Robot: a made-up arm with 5 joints.
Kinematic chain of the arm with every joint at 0, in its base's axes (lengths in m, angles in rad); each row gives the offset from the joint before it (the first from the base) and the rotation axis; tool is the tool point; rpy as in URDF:
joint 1: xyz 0 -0.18 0.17 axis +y
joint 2: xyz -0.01 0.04 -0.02 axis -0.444 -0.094 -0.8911
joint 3: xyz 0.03 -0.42 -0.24 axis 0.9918 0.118 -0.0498
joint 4: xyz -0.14 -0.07 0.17 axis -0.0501 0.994 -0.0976
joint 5: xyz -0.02 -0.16 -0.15 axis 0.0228 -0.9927 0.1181
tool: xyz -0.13 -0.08 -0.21 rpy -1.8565 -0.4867 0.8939
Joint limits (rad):
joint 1: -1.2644..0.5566
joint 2: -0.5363..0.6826
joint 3: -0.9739..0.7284
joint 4: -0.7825..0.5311
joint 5: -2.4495..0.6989
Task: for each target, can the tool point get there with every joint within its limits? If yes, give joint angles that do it. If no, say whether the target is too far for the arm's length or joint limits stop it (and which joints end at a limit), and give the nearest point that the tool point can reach.
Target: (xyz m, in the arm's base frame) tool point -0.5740 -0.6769 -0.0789
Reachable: yes | joints -0.0092 0.5207 0.4141 -0.5796 -1.4248
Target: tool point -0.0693 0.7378 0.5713
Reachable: no: joint limits stop it (at a limit: joint 1, joint 2, joint 3, joint 4) | nearest point -0.3119 -0.1985 0.5241 | short by 0.968 m
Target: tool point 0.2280 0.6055 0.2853
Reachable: no: joint limits stop it (at a limit: joint 1, joint 2, joint 3, joint 4) | nearest point -0.2397 -0.2300 0.4963 | short by 0.980 m
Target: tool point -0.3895 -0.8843 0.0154
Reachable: yes | joints 0.1133 0.3350 -0.4805 -0.5175 -0.4116
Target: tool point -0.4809 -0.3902 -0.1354
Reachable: yes | joints -0.7976 0.5076 -0.7080 0.3624 -1.5362
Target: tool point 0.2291 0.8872 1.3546
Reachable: no: too far | nearest point -0.3155 -0.1977 0.5254 | short by 1.470 m
